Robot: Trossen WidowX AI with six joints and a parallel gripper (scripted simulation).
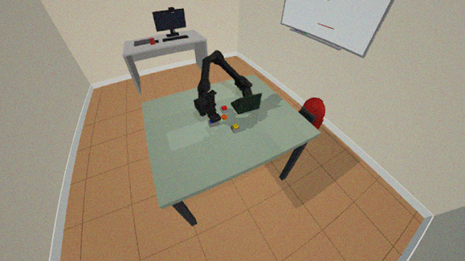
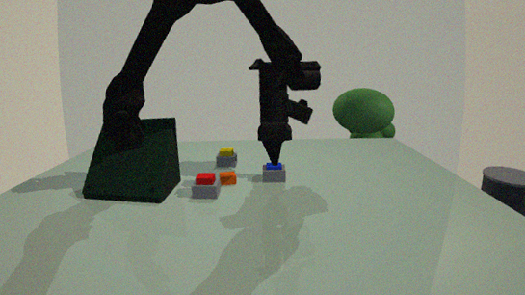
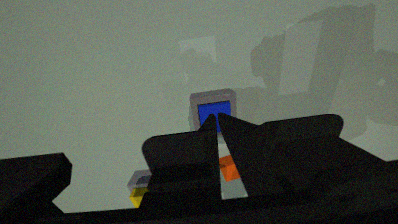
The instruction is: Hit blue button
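My gripper tip is now 10 mm above the blue button. The rest, counted from my gripper tip: yellow button 130 mm to the left, 100 mm behind; then red button 140 mm behind, 70 mm to the right; then orange block 100 mm behind, 20 mm below, 10 mm to the right.
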